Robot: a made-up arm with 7 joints. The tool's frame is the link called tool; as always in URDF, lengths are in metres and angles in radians. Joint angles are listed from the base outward.
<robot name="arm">
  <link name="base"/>
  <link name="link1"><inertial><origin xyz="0.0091 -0.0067 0.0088"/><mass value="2.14"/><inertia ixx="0.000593" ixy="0" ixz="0" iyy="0.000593" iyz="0" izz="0.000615"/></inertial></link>
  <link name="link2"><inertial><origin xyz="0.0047 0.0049 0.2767"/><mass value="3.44"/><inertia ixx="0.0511" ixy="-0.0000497" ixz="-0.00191" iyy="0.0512" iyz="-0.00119" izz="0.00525"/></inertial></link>
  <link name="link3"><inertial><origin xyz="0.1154 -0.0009 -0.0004"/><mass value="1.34"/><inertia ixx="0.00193" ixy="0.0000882" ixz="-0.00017" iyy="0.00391" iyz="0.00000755" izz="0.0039"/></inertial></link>
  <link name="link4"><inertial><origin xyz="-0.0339 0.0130 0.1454"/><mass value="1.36"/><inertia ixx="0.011" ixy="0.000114" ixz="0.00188" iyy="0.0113" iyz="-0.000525" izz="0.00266"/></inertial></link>
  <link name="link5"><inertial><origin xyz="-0.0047 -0.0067 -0.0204"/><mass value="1.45"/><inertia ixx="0.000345" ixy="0" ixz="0" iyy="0.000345" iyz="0" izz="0.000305"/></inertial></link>
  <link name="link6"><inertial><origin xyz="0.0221 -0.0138 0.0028"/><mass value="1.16"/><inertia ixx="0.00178" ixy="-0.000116" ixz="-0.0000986" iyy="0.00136" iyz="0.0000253" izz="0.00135"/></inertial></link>
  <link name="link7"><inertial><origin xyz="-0.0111 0.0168 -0.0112"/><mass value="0.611"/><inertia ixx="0.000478" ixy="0" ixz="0" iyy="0.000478" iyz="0" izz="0.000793"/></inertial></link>
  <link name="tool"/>
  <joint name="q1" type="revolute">
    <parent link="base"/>
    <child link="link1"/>
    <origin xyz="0.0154 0.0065 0.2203" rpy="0 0 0"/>
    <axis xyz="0 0 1"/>
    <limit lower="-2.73" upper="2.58"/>
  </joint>
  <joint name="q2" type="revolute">
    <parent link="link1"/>
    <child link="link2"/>
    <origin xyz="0.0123 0.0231 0.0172" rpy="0 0 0"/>
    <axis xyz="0 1 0"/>
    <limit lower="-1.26" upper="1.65"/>
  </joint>
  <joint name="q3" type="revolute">
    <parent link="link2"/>
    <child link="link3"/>
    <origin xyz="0.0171 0.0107 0.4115" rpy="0 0 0"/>
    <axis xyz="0 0 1"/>
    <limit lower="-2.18" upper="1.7"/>
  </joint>
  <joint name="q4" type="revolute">
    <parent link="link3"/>
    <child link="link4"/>
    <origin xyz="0.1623 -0.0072 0.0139" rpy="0 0 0"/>
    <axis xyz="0 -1 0"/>
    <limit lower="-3" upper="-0.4"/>
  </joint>
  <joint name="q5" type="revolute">
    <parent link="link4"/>
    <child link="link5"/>
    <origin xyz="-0.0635 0.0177 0.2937" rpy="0 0 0"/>
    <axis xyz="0 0 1"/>
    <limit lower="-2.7" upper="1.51"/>
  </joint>
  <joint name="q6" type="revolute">
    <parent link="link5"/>
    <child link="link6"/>
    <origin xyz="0.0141 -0.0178 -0.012" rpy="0 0 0"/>
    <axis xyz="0 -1 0"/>
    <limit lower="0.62" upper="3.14"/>
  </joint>
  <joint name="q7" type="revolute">
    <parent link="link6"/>
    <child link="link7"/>
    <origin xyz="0.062 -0.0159 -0.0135" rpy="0 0 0"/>
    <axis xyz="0 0 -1"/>
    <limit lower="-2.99" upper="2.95"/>
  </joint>
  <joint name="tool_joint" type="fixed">
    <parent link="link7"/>
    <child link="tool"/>
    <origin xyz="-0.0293 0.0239 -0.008" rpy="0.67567 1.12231 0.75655"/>
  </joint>
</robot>
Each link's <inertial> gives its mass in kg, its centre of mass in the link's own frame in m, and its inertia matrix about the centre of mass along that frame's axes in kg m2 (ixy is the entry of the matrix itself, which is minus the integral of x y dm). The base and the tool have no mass. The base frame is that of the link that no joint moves.
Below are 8 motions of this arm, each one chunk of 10 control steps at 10 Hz.
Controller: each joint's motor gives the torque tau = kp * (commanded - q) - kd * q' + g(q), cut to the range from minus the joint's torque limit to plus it. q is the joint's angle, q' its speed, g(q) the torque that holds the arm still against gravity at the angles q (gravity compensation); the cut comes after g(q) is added. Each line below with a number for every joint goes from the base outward.
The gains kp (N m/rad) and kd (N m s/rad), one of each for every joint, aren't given. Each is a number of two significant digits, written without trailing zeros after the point. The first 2 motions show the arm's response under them.
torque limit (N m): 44 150 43 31 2 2.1 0.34
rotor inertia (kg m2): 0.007 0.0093 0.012 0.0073 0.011 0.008 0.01
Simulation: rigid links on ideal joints. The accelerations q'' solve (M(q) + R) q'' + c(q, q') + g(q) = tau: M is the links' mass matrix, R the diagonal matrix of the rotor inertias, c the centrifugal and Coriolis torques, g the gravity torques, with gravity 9.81 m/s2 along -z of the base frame. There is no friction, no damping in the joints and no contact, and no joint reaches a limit. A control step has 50 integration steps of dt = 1/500 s. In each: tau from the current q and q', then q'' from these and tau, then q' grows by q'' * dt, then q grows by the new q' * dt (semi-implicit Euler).
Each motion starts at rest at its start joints. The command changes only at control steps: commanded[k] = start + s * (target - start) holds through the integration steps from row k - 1 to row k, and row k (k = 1, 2, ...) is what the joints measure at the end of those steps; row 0 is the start. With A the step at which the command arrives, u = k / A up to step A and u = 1 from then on. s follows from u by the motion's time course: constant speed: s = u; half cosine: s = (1 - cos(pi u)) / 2; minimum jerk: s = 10 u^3 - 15 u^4 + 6 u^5; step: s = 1 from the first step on.
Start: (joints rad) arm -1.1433 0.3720 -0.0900 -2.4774 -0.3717 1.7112 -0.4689
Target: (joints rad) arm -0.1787 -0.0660 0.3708 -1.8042 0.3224 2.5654 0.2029
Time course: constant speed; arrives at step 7
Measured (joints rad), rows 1 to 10:
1: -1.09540 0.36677 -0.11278 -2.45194 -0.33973 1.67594 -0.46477
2: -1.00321 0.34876 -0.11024 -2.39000 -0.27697 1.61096 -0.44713
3: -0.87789 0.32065 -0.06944 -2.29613 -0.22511 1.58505 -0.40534
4: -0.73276 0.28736 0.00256 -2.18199 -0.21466 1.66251 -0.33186
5: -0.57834 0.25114 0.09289 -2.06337 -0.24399 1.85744 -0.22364
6: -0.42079 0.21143 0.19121 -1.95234 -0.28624 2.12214 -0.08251
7: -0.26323 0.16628 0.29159 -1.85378 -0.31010 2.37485 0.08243
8: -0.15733 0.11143 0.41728 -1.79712 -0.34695 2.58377 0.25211
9: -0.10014 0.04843 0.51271 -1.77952 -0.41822 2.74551 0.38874
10: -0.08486 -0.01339 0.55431 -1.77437 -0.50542 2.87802 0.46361
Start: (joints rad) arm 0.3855 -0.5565 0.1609 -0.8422 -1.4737 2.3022 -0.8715
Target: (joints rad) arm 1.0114 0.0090 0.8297 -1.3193 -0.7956 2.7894 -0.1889
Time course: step
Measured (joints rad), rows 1 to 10:
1: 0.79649 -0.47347 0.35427 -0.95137 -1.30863 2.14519 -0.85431
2: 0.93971 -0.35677 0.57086 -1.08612 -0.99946 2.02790 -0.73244
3: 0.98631 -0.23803 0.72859 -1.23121 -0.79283 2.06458 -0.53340
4: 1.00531 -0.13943 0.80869 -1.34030 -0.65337 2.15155 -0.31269
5: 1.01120 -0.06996 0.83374 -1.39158 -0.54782 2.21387 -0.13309
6: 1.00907 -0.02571 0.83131 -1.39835 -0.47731 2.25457 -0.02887
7: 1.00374 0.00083 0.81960 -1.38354 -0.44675 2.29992 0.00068
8: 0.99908 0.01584 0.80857 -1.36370 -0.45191 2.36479 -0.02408
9: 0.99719 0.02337 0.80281 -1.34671 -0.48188 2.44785 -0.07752
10: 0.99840 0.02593 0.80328 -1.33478 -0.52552 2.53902 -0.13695
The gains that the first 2 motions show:
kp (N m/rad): 92 58 38 24 0.27 0.22 0.31
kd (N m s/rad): 9.5 18 5.4 3.9 0.093 0.051 0.056
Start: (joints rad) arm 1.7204 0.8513 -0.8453 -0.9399 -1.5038 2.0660 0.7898
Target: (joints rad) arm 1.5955 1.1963 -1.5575 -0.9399 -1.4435 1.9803 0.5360
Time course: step
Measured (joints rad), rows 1 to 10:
1: 1.74697 0.95152 -1.13484 -0.88067 -1.54100 2.22980 0.77805
2: 1.69612 1.02475 -1.33567 -0.86605 -1.58518 2.38010 0.72980
3: 1.62652 1.07185 -1.45404 -0.89943 -1.59106 2.41029 0.66258
4: 1.56738 1.10376 -1.51770 -0.95057 -1.57689 2.31949 0.59729
5: 1.53085 1.12614 -1.54908 -0.99489 -1.55574 2.15591 0.54950
6: 1.51889 1.14219 -1.56293 -1.01951 -1.52483 1.97763 0.52351
7: 1.52712 1.15415 -1.56751 -1.02151 -1.48190 1.82864 0.51537
8: 1.54803 1.16367 -1.56712 -1.00545 -1.43589 1.73207 0.51792
9: 1.57346 1.17177 -1.56418 -0.97971 -1.40188 1.69457 0.52437
10: 1.59659 1.17892 -1.56023 -0.95270 -1.39025 1.71149 0.53023

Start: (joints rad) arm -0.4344 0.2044 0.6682 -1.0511 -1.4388 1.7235 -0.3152
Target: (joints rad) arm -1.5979 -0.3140 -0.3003 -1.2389 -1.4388 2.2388 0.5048
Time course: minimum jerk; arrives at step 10
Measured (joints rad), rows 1 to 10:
1: -0.43771 0.20288 0.66784 -1.05372 -1.44126 1.72897 -0.31363
2: -0.46034 0.19301 0.66286 -1.06876 -1.45878 1.76846 -0.30177
3: -0.52443 0.16771 0.63842 -1.09898 -1.51231 1.88542 -0.26369
4: -0.64623 0.12651 0.57483 -1.13660 -1.62083 2.09961 -0.18360
5: -0.82563 0.07893 0.45843 -1.17417 -1.77679 2.36259 -0.05435
6: -1.04261 0.04080 0.29132 -1.21544 -1.92707 2.54992 0.11579
7: -1.26433 0.02273 0.09221 -1.26629 -2.01630 2.54274 0.30578
8: -1.45702 0.01862 -0.11107 -1.32308 -2.02450 2.32344 0.49196
9: -1.59508 0.00875 -0.28932 -1.37334 -1.93824 1.97175 0.64808
10: -1.66666 -0.02533 -0.41562 -1.39500 -1.72760 1.57985 0.74809

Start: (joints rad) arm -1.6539 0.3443 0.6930 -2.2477 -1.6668 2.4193 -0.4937
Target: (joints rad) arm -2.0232 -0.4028 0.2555 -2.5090 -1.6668 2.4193 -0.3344
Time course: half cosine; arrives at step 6
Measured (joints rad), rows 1 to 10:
1: -1.66053 0.33519 0.68939 -2.25700 -1.67675 2.42294 -0.49124
2: -1.68853 0.29805 0.66986 -2.28878 -1.71916 2.44232 -0.47941
3: -1.74938 0.22226 0.61838 -2.33889 -1.80258 2.48541 -0.45341
4: -1.84084 0.11556 0.52580 -2.38860 -1.89514 2.53169 -0.41860
5: -1.94294 -0.00068 0.40000 -2.42306 -1.93203 2.53036 -0.38743
6: -2.02372 -0.10422 0.27108 -2.44043 -1.85975 2.43471 -0.36978
7: -2.06408 -0.18711 0.17981 -2.44992 -1.68256 2.24056 -0.36757
8: -2.07047 -0.25253 0.14644 -2.45932 -1.46969 2.00221 -0.37461
9: -2.05812 -0.30268 0.15928 -2.47086 -1.30591 1.80863 -0.38110
10: -2.04052 -0.33879 0.19504 -2.48389 -1.23382 1.72858 -0.38056

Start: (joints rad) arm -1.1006 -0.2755 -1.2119 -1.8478 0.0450 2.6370 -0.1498
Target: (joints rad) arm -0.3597 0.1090 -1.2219 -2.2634 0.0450 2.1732 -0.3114
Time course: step
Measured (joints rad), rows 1 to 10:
1: -0.74611 -0.27340 -1.42026 -1.88680 -0.02532 2.84094 -0.17654
2: -0.53662 -0.21433 -1.42327 -2.05657 -0.05366 2.87224 -0.22507
3: -0.41625 -0.12288 -1.31431 -2.16402 -0.02720 2.63636 -0.26867
4: -0.34537 -0.03062 -1.19032 -2.20138 -0.04356 2.33966 -0.27587
5: -0.30696 0.04286 -1.10429 -2.22009 -0.09657 2.12616 -0.25347
6: -0.29475 0.09273 -1.06987 -2.24170 -0.13577 2.01775 -0.22458
7: -0.30305 0.12140 -1.07988 -2.26142 -0.13726 1.97932 -0.20633
8: -0.32305 0.13312 -1.11787 -2.27198 -0.10740 1.97618 -0.20594
9: -0.34505 0.13251 -1.16556 -2.27322 -0.06486 1.99193 -0.22298
10: -0.36223 0.12469 -1.20822 -2.26971 -0.02541 2.02212 -0.25217

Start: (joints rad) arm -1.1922 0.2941 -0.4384 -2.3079 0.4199 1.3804 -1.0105
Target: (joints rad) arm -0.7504 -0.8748 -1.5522 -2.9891 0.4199 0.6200 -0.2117
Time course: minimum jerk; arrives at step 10
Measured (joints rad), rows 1 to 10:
1: -1.18945 0.29285 -0.44204 -2.30986 0.41990 1.38196 -1.00930
2: -1.17247 0.28326 -0.46534 -2.32349 0.42066 1.39052 -1.00017
3: -1.13185 0.25205 -0.52482 -2.36134 0.42589 1.40418 -0.97055
4: -1.06709 0.18560 -0.62844 -2.42727 0.44000 1.40660 -0.90736
5: -0.98715 0.07596 -0.77348 -2.51308 0.46304 1.37550 -0.80377
6: -0.90916 -0.07285 -0.94973 -2.60597 0.48955 1.29476 -0.66540
7: -0.85074 -0.24226 -1.14524 -2.69684 0.50475 1.16422 -0.51286
8: -0.81620 -0.40970 -1.33740 -2.78050 0.47728 1.00837 -0.37604
9: -0.79869 -0.55613 -1.48729 -2.85517 0.38595 0.85709 -0.28044
10: -0.78836 -0.66774 -1.56920 -2.91797 0.25616 0.72203 -0.23208

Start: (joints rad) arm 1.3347 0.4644 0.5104 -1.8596 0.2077 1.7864 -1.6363
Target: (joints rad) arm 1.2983 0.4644 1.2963 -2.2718 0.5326 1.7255 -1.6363
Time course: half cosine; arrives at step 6
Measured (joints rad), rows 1 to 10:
1: 1.32605 0.46475 0.52763 -1.86818 0.19903 1.79580 -1.63762
2: 1.30204 0.46651 0.58720 -1.90002 0.16916 1.82998 -1.64332
3: 1.27269 0.47175 0.69612 -1.96012 0.12205 1.88954 -1.65606
4: 1.25507 0.48163 0.84512 -2.04021 0.08028 1.95524 -1.67565
5: 1.26264 0.49198 1.01106 -2.12288 0.06904 1.99879 -1.69705
6: 1.29570 0.49312 1.16106 -2.18826 0.10136 1.99672 -1.71014
7: 1.33362 0.48087 1.27535 -2.22913 0.17526 1.94422 -1.70568
8: 1.35486 0.46174 1.34962 -2.25261 0.28418 1.85311 -1.68249
9: 1.35637 0.44504 1.38229 -2.26623 0.41933 1.73863 -1.64808
10: 1.34455 0.43677 1.38020 -2.27411 0.55860 1.62026 -1.61479

